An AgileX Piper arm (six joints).
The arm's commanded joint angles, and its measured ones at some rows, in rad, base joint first. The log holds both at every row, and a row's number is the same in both.
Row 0, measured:
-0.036 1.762 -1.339 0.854 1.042 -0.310
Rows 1 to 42, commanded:
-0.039 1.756 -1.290 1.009 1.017 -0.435
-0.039 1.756 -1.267 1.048 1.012 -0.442
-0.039 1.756 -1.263 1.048 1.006 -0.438
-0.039 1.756 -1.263 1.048 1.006 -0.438
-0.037 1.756 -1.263 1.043 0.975 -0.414
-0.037 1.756 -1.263 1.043 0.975 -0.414
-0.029 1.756 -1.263 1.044 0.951 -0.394
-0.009 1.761 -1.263 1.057 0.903 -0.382
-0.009 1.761 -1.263 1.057 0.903 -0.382
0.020 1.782 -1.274 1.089 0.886 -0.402
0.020 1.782 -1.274 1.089 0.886 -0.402
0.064 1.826 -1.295 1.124 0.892 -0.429
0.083 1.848 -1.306 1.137 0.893 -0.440
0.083 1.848 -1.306 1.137 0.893 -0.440
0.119 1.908 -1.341 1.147 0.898 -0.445
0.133 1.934 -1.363 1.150 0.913 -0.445
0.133 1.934 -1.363 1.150 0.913 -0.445
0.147 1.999 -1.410 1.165 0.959 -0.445
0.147 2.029 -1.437 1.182 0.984 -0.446
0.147 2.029 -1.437 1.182 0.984 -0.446
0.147 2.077 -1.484 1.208 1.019 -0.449
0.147 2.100 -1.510 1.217 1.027 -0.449
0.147 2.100 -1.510 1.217 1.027 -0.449
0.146 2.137 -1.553 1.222 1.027 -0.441
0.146 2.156 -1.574 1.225 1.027 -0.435
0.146 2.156 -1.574 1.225 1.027 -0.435
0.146 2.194 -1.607 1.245 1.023 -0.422
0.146 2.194 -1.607 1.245 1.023 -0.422
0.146 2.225 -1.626 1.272 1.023 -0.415
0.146 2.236 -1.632 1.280 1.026 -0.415
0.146 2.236 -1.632 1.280 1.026 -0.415
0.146 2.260 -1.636 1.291 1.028 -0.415
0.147 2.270 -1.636 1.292 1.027 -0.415
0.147 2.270 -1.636 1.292 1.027 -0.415
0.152 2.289 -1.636 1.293 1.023 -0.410
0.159 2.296 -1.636 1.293 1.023 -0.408
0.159 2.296 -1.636 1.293 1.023 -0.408
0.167 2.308 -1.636 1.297 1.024 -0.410
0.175 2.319 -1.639 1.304 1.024 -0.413
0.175 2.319 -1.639 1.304 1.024 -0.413
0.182 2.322 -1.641 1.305 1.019 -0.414
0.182 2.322 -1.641 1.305 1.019 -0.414
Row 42, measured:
0.166 2.313 -1.630 1.279 1.010 -0.409
